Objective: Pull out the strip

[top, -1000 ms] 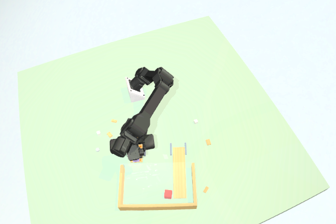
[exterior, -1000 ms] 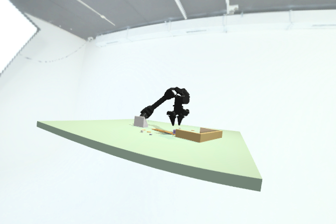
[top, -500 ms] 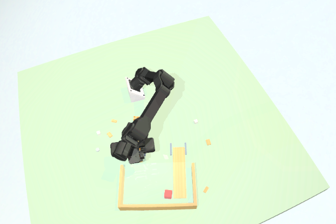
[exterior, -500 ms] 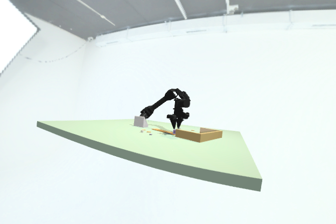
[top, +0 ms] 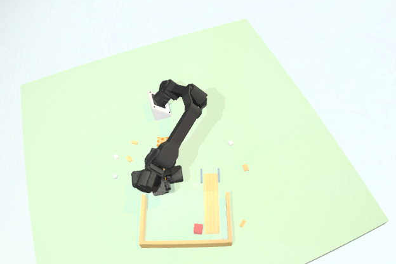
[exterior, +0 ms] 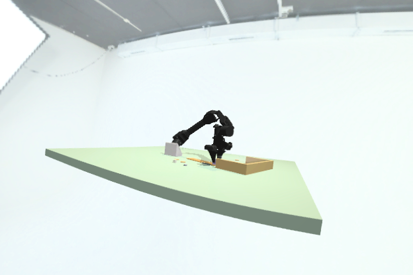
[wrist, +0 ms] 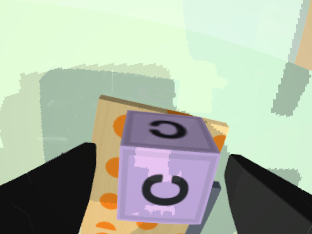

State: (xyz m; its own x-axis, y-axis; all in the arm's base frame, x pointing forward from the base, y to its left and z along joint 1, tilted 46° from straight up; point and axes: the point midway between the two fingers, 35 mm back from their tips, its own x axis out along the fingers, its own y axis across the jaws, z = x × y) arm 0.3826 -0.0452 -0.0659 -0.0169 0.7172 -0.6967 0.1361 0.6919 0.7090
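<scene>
My gripper tip is now 110 mm past the dotted strip, 30 mm to the right of it and 20 mm above it. The rest, counted from my gripper tip: plain strip 120 mm ahead, 170 mm to the left, 20 mm below.
</scene>
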